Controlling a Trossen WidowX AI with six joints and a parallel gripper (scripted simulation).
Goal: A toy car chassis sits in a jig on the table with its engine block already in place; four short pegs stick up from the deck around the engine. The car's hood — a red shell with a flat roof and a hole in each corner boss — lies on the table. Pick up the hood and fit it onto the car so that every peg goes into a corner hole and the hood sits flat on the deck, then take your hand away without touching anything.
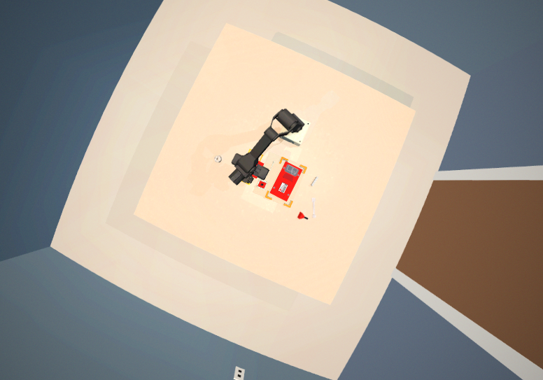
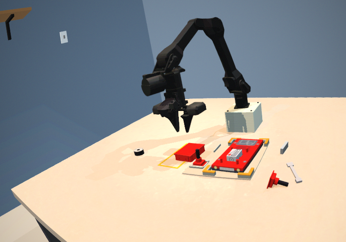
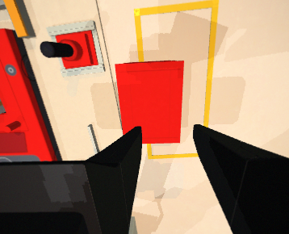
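Right now the red hood is 80 mm below my gripper tip and 10 mm to the left of it. From my gripper tip the other things lie so: black post (80 mm to the left, 80 mm ahead, 60 mm below); black roller (210 mm to the right, 80 mm below); grey engine block (200 mm to the left, 70 mm below, 70 mm ahead).
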